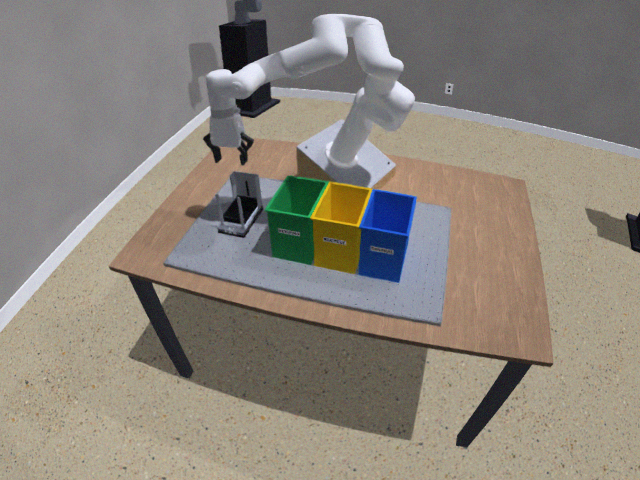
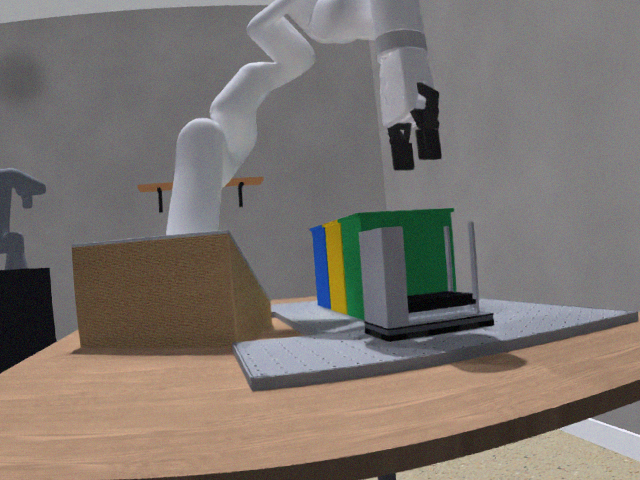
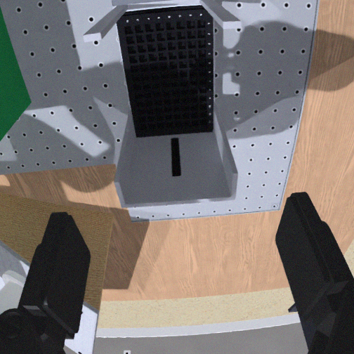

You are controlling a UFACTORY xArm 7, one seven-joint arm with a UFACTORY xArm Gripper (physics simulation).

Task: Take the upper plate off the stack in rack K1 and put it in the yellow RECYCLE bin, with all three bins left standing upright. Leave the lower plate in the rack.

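Frame: origin at the arm's base, x left, y back, z up, level; metres.
Seen in the pictures: gripper, fingertip midpoint: (image 1: 231, 162) (image 2: 416, 165); arm's base at its link origin: (image 1: 340, 155) (image 2: 188, 269).
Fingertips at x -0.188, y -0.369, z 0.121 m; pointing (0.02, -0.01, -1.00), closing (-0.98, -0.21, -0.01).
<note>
Pixels of each thing's middle, then the offset from my fingertips to it. Level surfaces: height alone.
- Rack K1 at the middle of its body: (image 2: 426, 278) (image 1: 238, 203) dy -0.001, dx +0.003, dz -0.157 m
- yellow bin at the middle of its body: (image 2: 375, 263) (image 1: 342, 227) dy +0.026, dx +0.367, dz -0.139 m
- green bin at the middle of its body: (image 2: 398, 263) (image 1: 299, 219) dy -0.001, dx +0.239, dz -0.139 m
- blue bin at the middle of its body: (image 2: 357, 264) (image 1: 387, 236) dy +0.053, dx +0.495, dz -0.139 m
- perforated grey board at its surface level: dz -0.228 m
- wooden table at its surface level: dz -0.241 m
Rack K1 (image 1: 253, 186) (image 2: 374, 279) (image 3: 145, 175) stands upright on the grey board, with one tall slotted wall and thin posts. A black gridded plate (image 1: 241, 208) (image 2: 439, 301) (image 3: 170, 75) lies flat on top of the stack inside it; the lower plate cannot be told apart. The yellow bin (image 1: 336, 258) (image 2: 334, 268) stands upright between the green bin (image 1: 292, 250) (image 2: 429, 253) (image 3: 10, 90) and the blue bin (image 1: 382, 266) (image 2: 320, 268). My gripper (image 1: 230, 160) (image 2: 416, 162) (image 3: 180, 225) is open and empty, well above the rack, pointing down.
The perforated grey board (image 1: 222, 276) (image 2: 299, 366) (image 3: 260, 175) lies on the wooden table (image 1: 491, 258) (image 2: 155, 413) (image 3: 200, 260). The arm's wedge-shaped base block (image 2: 155, 294) (image 3: 75, 230) stands behind the bins. The green bin is the one nearest the rack.
</note>
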